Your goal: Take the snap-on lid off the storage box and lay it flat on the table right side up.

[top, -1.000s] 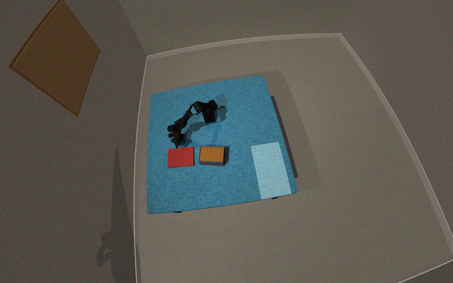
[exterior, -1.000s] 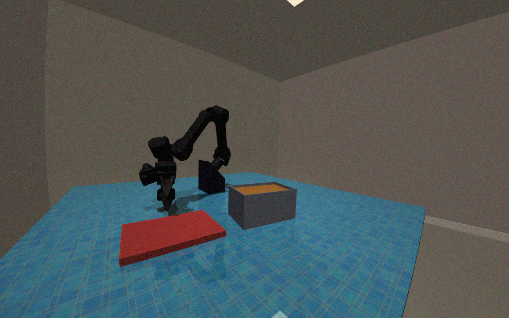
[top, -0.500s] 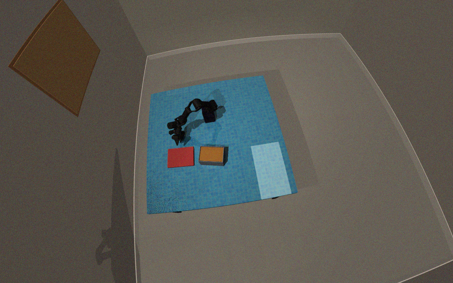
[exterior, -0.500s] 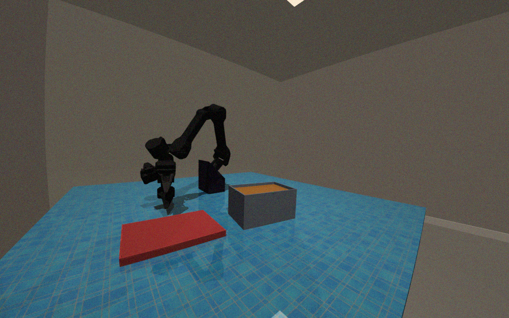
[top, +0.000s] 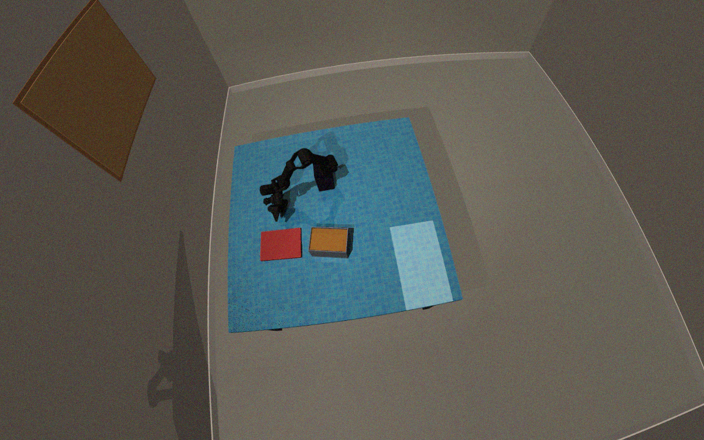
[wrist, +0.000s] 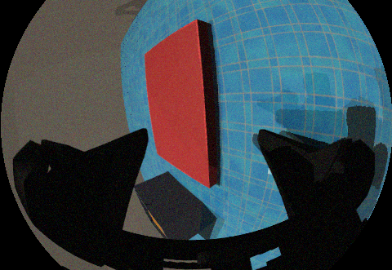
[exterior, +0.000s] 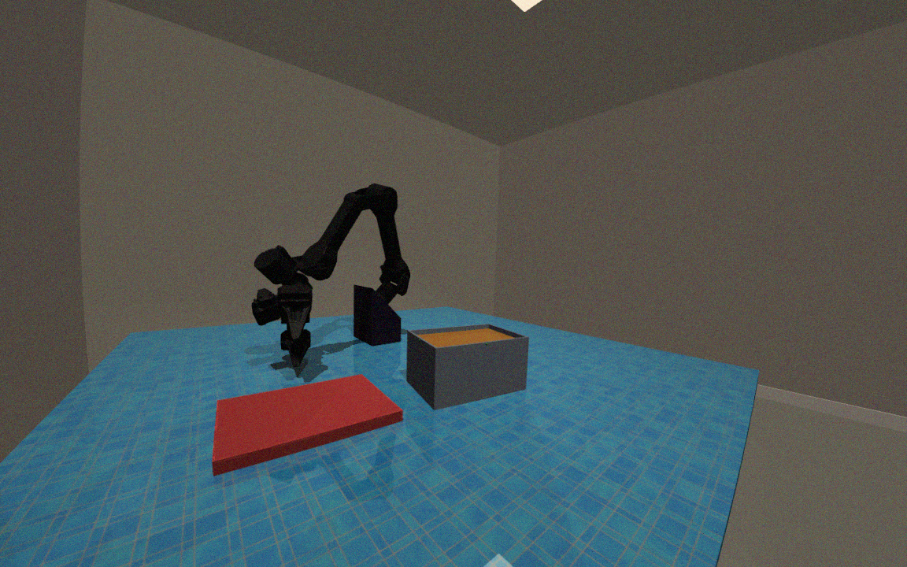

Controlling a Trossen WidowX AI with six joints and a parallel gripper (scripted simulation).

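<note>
The red lid is 130 mm ahead of my gripper tip, 20 mm to the right of it and 50 mm below it. Round my gripper tip: storage box (190 mm ahead, 270 mm to the left, 10 mm below).
</note>
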